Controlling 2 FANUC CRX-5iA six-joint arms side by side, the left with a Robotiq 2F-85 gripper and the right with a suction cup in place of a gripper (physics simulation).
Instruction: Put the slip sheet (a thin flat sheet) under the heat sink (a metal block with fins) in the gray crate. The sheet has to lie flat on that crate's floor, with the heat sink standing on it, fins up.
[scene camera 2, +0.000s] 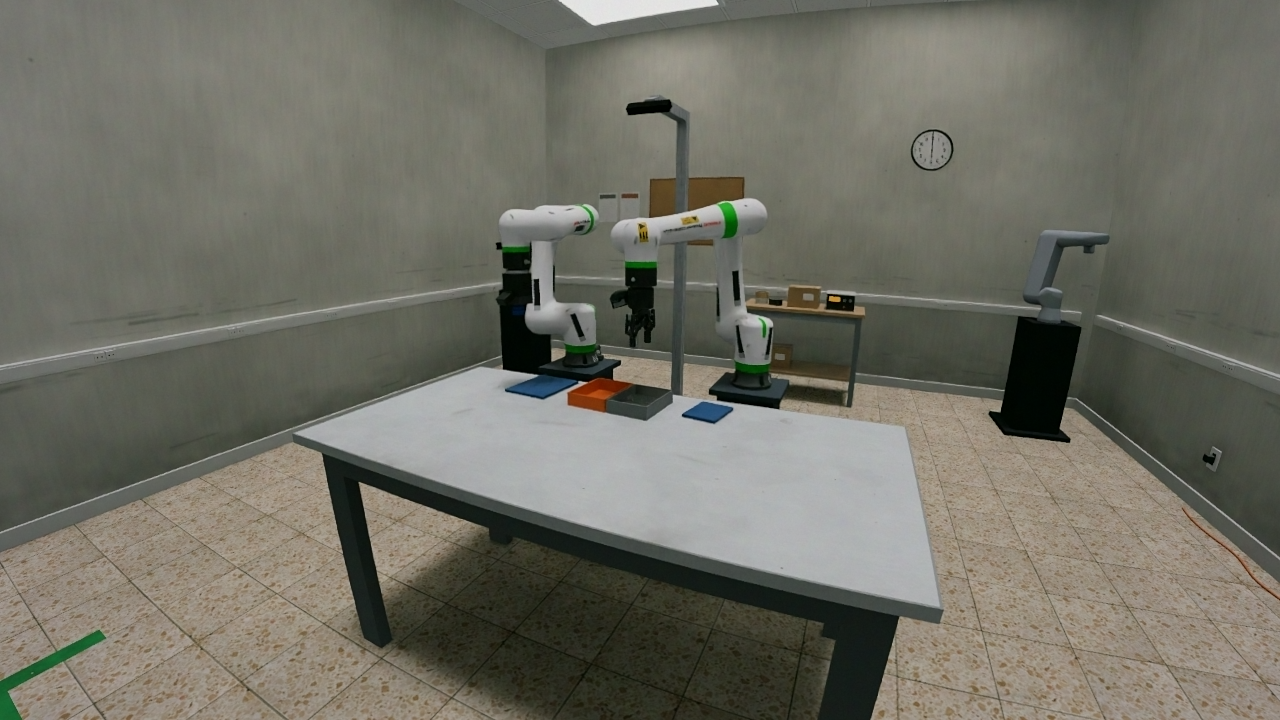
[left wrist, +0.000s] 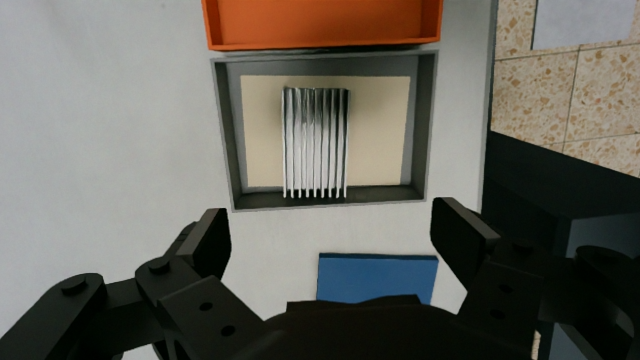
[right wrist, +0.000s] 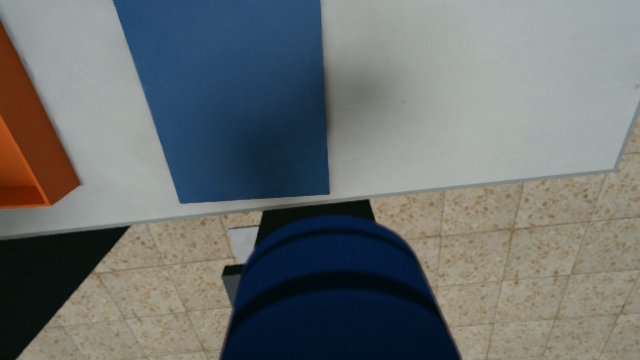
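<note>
The finned metal heat sink (left wrist: 315, 142) stands fins up on the cream slip sheet (left wrist: 377, 132) inside the gray crate (scene camera 2: 640, 409) (left wrist: 429, 125). The sheet looks flat on the crate floor, showing on both sides of the heat sink; the heat sink hides its middle and part of its lower edge. Whether the heat sink's lower end touches the crate wall I cannot tell. My left gripper (scene camera 2: 640, 340) (left wrist: 331, 215) is open and empty, raised above the table and apart from the heat sink. My right suction cup (scene camera 2: 519, 309) (right wrist: 332, 235) shows no load and hangs high, off to the left.
An orange crate (scene camera 2: 588, 401) (left wrist: 320, 22) (right wrist: 57, 160) stands right beside the gray one. A larger blue mat (scene camera 2: 541, 385) (right wrist: 250, 100) lies at the left, a smaller blue mat (scene camera 2: 708, 411) (left wrist: 375, 276) at the right. A camera post (scene camera 2: 681, 268) stands behind the table.
</note>
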